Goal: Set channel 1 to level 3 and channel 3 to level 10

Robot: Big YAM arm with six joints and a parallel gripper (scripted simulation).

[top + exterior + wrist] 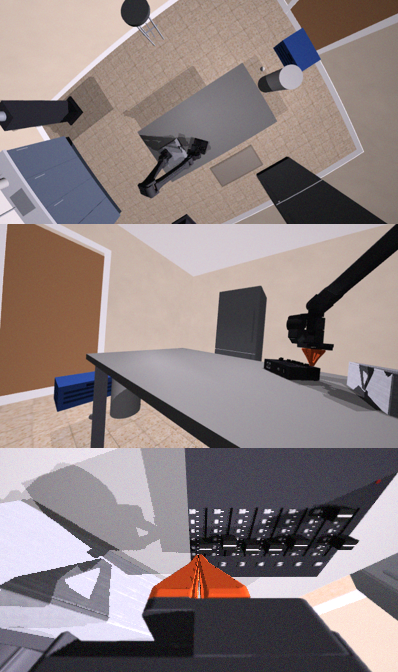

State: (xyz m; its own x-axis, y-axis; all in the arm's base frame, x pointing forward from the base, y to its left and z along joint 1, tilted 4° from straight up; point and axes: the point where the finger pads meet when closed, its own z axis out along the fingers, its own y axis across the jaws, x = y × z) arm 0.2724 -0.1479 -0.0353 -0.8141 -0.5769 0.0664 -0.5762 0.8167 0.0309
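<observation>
Now: the channel 1 fader cap 2 cm ahead of my hand. Also, from my hand: channel 3 cap: 4 cm ahead, 3 cm to the right.
</observation>
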